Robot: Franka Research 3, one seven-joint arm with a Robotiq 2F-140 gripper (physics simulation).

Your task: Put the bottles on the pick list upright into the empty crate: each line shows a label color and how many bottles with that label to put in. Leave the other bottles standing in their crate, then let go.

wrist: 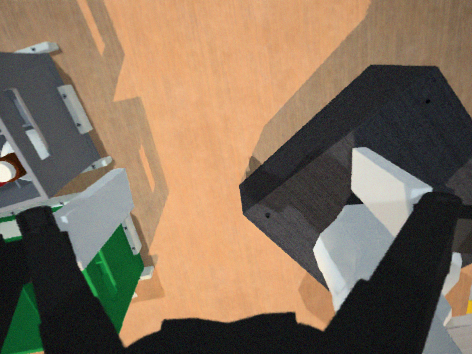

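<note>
My gripper (238,178) is open, with its fingers wide apart and nothing between them. A grey crate (65,160) is cut off by the left edge of the wrist view. A brown bottle (18,163) with a white cap stands in it, with a bit of red showing at its lower side. A green crate (122,280) is at the lower left, partly hidden behind the left finger. Its inside is mostly hidden, so I cannot tell what it holds. The left fingertip overlaps the near ends of both crates in the view. Other bottles and the pick list do not show.
A large dark box-shaped base (410,125) is at the right, with white robot arm parts (357,240) in front of it, partly behind the right finger. Wooden floor (200,125) lies between the base and the crates. A small yellow piece shows at the lower right edge.
</note>
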